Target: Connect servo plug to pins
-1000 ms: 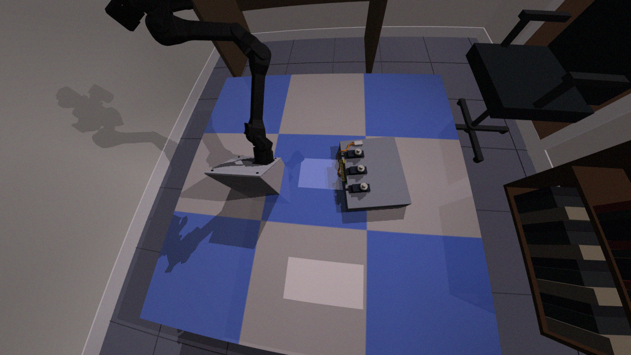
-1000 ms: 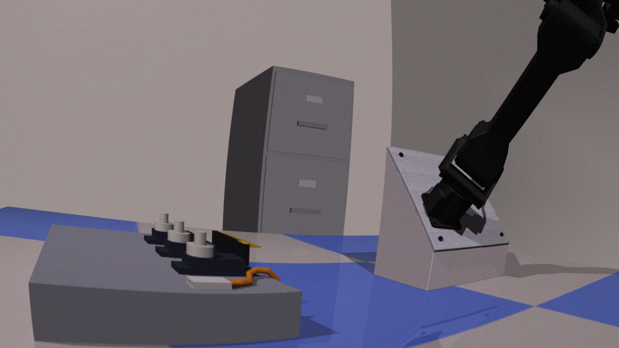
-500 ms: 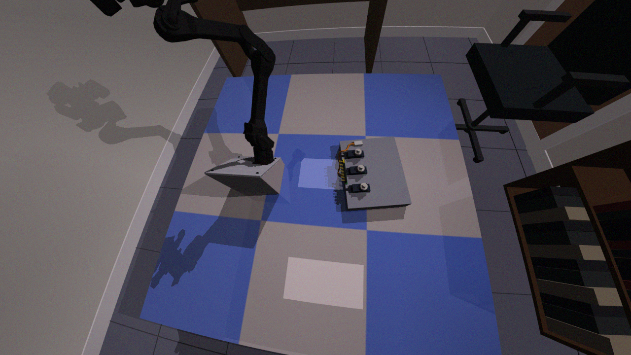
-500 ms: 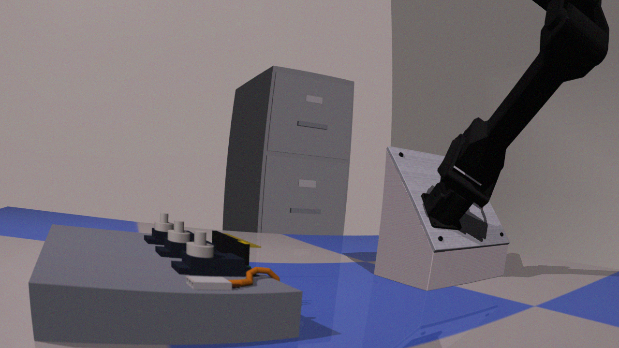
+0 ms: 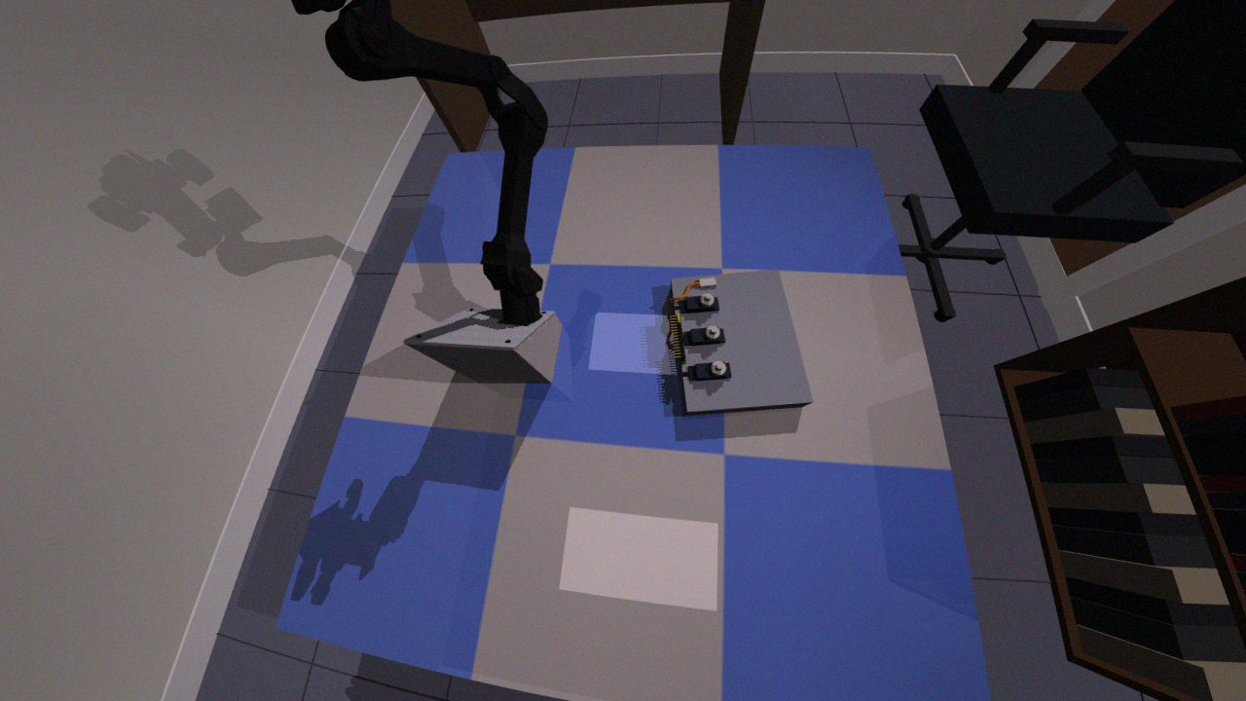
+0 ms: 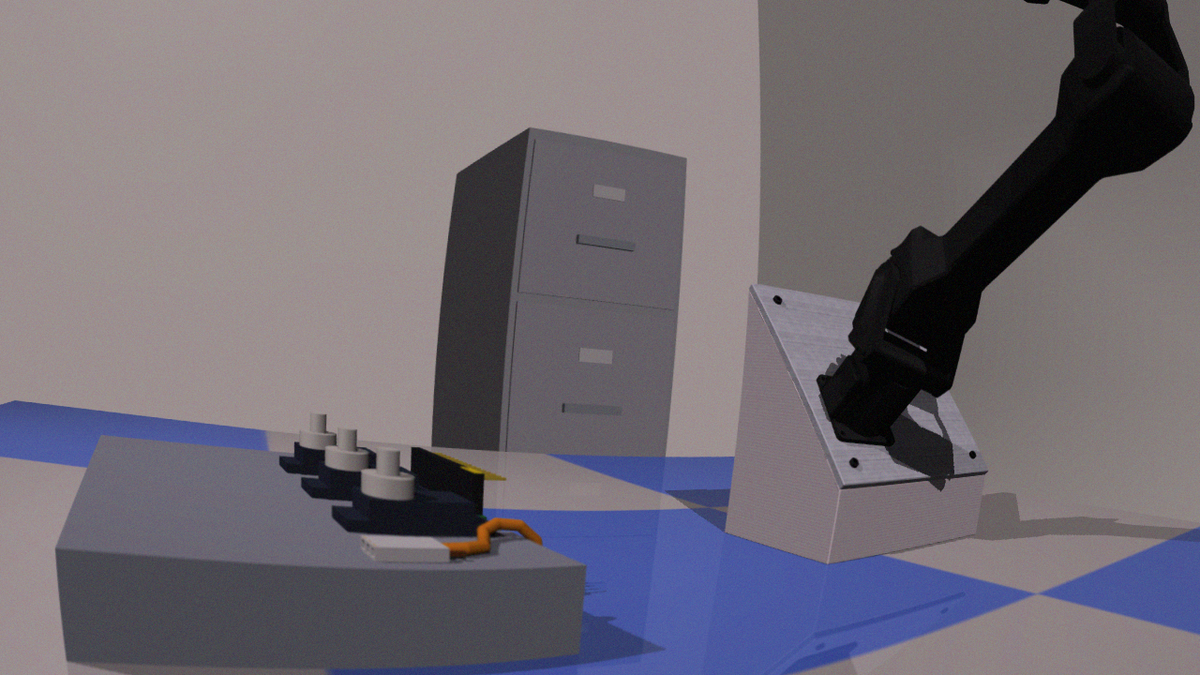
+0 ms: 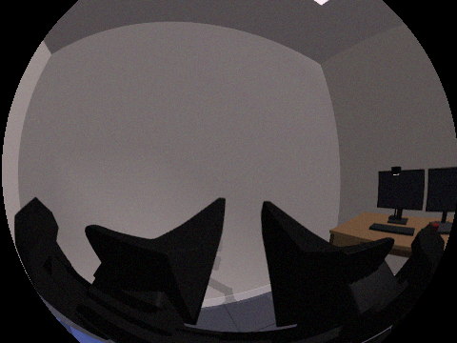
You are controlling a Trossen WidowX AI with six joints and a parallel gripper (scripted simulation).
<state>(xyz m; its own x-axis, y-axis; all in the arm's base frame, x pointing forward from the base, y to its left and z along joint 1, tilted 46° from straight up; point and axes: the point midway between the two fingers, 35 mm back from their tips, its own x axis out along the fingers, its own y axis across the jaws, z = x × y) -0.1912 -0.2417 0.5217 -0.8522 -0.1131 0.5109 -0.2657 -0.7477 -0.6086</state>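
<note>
The yellow band lies 58 cm ahead of my gripper tip, 57 cm below it and 15 cm to the right of it. From my gripper tip the other things lie so: grey printed holder (74 cm ahead, 62 cm below, 16 cm to the right).
</note>
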